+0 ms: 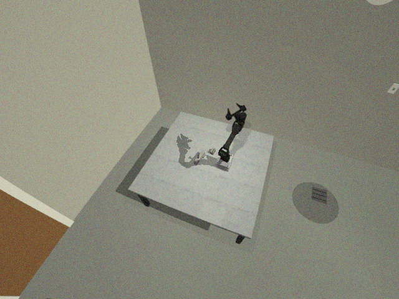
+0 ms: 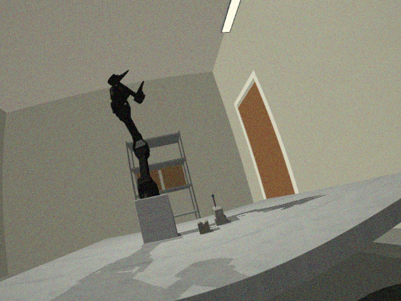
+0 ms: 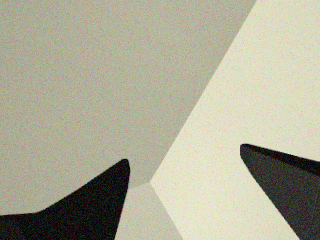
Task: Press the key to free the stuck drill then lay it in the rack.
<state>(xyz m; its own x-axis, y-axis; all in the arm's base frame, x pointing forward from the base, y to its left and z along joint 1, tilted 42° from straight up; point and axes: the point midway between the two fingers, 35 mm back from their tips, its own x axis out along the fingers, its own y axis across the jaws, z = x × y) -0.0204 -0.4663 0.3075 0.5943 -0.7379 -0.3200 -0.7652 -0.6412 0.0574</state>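
Right now the dark blue key is 590 mm below my gripper tip, 260 mm ahead of it and 210 mm to the left of it. Round my gripper tip: drill (640 mm below, 250 mm ahead, 170 mm to the left); grey fixture block (650 mm below, 250 mm ahead, 180 mm to the left); rack (680 mm below, 140 mm ahead, 40 mm to the left).
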